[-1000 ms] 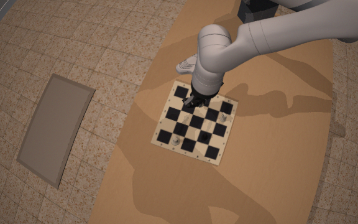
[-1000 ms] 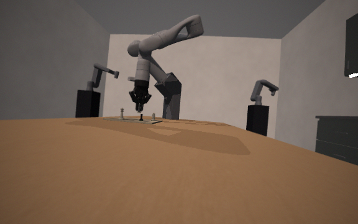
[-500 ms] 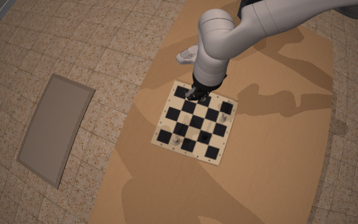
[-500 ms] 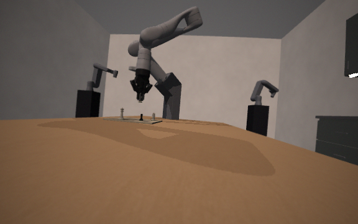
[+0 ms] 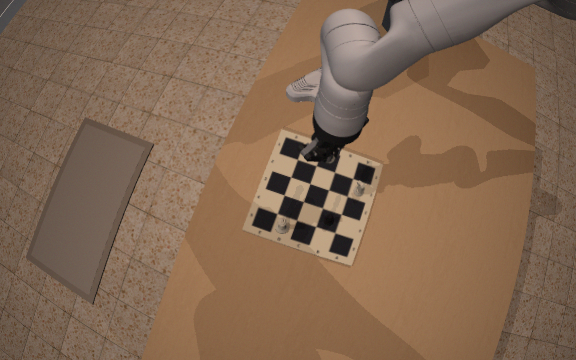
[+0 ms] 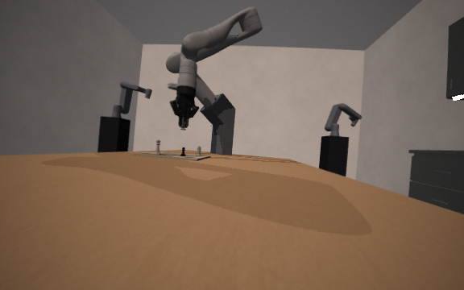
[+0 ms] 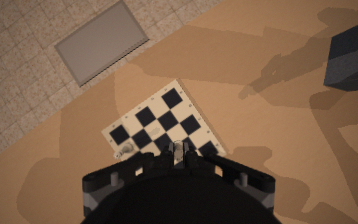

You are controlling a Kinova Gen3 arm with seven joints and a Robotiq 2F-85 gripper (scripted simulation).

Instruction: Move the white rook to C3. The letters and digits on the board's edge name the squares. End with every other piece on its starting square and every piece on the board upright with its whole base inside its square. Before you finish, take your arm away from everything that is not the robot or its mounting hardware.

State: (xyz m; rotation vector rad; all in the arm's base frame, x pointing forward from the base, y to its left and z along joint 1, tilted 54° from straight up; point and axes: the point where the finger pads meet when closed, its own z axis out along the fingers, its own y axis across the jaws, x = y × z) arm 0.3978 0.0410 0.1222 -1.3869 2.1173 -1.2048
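The chessboard lies 130 mm below my hand and 40 mm ahead of it. Also, from my hand: black piece (110 mm below, 80 mm ahead, 30 mm to the left).
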